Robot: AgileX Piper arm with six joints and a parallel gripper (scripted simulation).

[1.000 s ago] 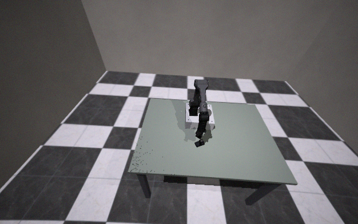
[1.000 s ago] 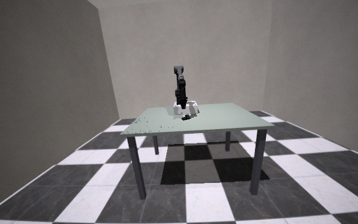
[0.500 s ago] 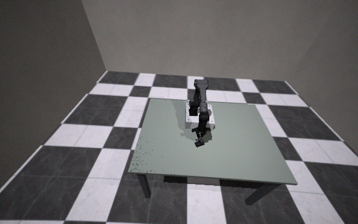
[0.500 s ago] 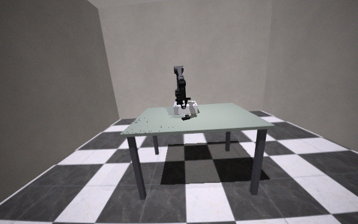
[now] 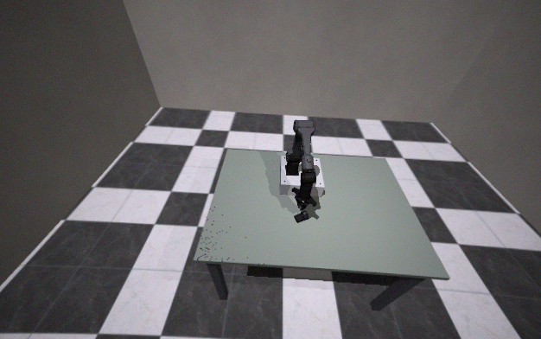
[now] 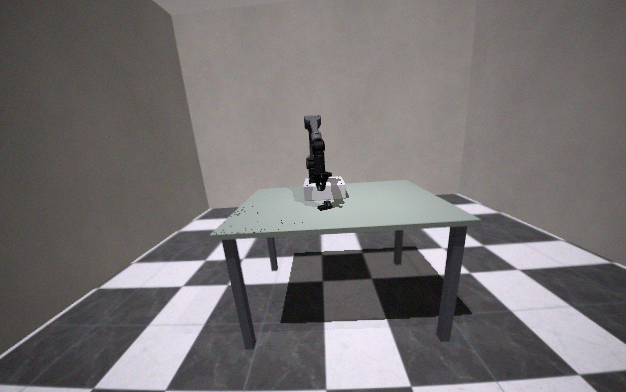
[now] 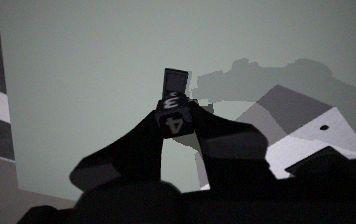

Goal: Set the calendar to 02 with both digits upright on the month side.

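The dark digit cube is 100 mm below my hand, 30 mm to the left of it and 10 mm behind it.
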